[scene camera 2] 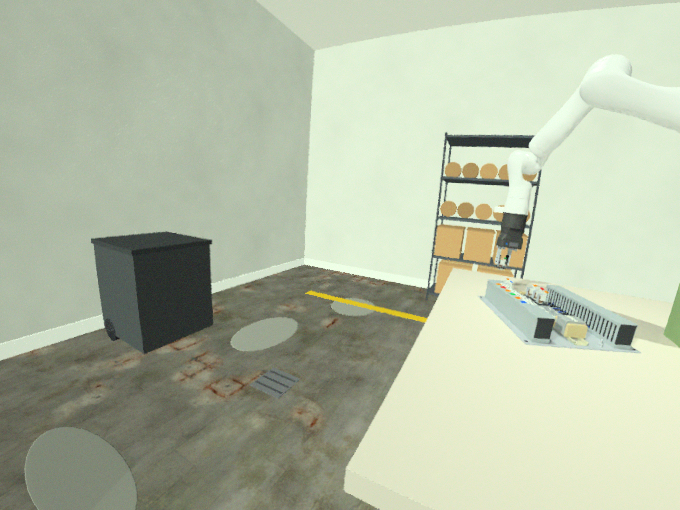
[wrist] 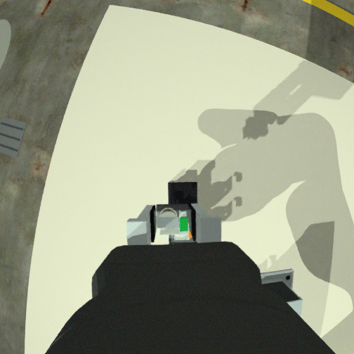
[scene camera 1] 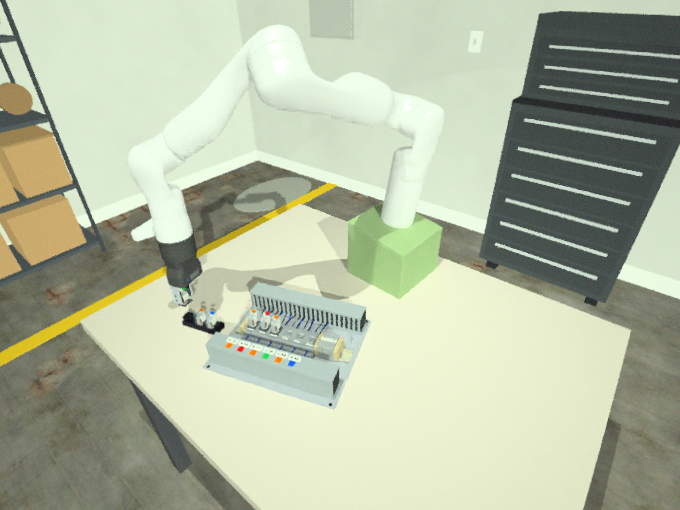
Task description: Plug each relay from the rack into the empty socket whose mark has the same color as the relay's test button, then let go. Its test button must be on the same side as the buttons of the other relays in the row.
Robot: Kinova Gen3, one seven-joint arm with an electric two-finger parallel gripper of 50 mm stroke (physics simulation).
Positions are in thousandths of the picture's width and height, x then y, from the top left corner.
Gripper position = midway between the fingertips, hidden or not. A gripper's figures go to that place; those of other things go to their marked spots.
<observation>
My gripper (wrist: 487, 612) is 18 cm from the lens. A green-button relay (wrist: 484, 623): 16 cm from the lens.
</observation>
